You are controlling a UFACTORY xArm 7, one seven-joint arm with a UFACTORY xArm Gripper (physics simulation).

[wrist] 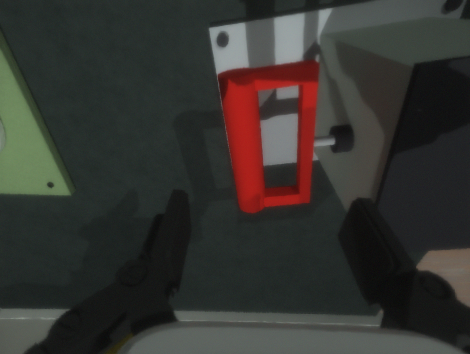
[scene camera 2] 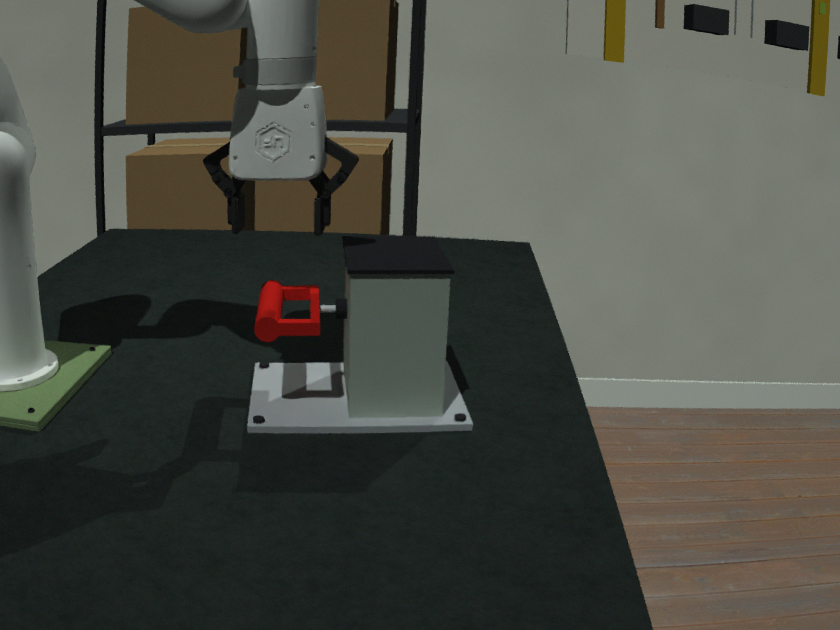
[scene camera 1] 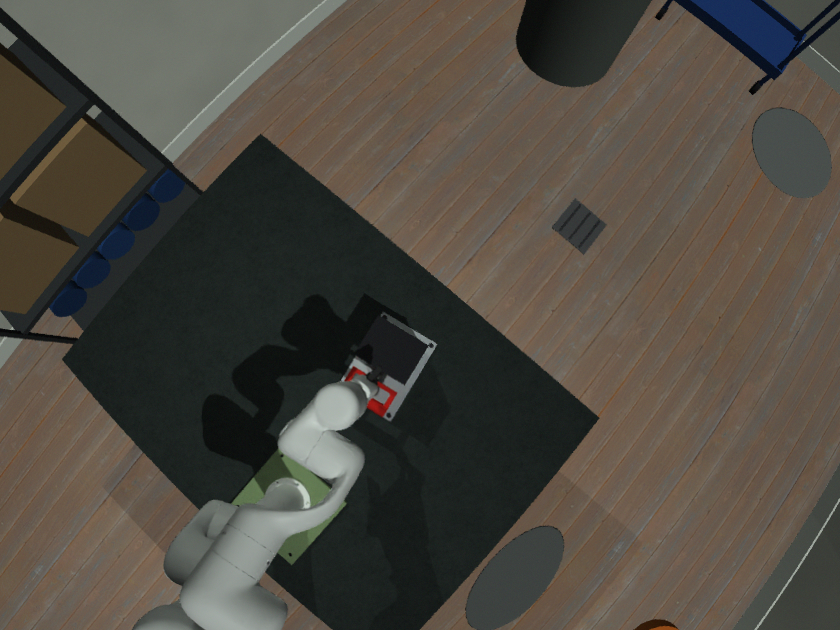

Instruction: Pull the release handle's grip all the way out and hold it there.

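Observation:
The red release handle [scene camera 1: 390, 403] [scene camera 2: 269, 311] [wrist: 245, 145] is a frame with a thick round grip bar on its outer side. A short length of thin metal rod [scene camera 2: 328, 308] [wrist: 324, 141] shows between the frame and a black collar [scene camera 2: 341, 308] [wrist: 342, 138] on the grey-green housing [scene camera 2: 396, 345]. My gripper [scene camera 2: 278, 230] [wrist: 267, 213] is open and empty, pointing down. In scene camera 2 it hangs above the handle, clear of it. In the wrist view the handle shows beyond the fingertips, towards the top. The arm partly covers the handle in scene camera 1.
The housing has a dark flat top [scene camera 1: 396, 349] [scene camera 2: 396, 256] and stands on a light base plate [scene camera 2: 271, 389] [wrist: 240, 55] with dark bolts, on a black mat [scene camera 1: 271, 223] [scene camera 2: 474, 528]. The arm's green mounting plate [scene camera 1: 295, 542] [wrist: 30, 150] lies to the handle's left. A shelf unit with boxes stands behind.

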